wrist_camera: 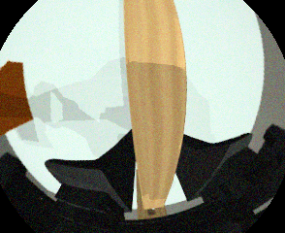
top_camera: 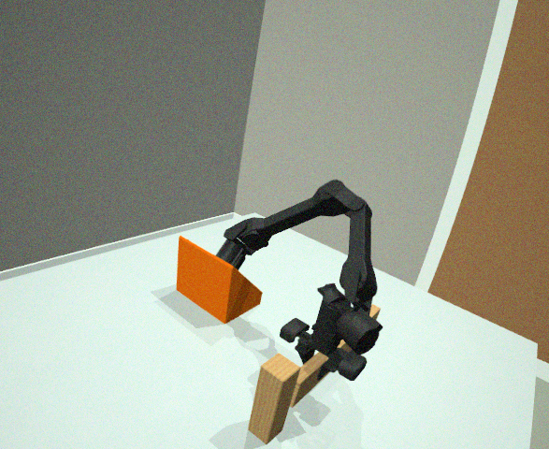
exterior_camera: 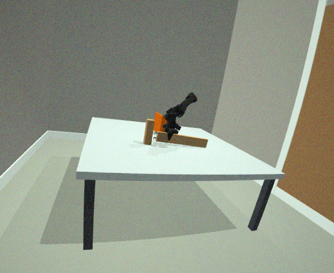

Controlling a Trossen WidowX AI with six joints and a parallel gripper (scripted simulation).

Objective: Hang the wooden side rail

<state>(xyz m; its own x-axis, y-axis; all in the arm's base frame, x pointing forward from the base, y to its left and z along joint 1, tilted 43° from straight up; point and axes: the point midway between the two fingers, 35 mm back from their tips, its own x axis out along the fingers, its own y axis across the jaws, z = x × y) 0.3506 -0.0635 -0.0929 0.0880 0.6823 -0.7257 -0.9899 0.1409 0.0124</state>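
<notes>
Right now the wooden headboard post is 150 mm to the right of my gripper tip, 40 mm above it and 20 mm behind it.
</notes>
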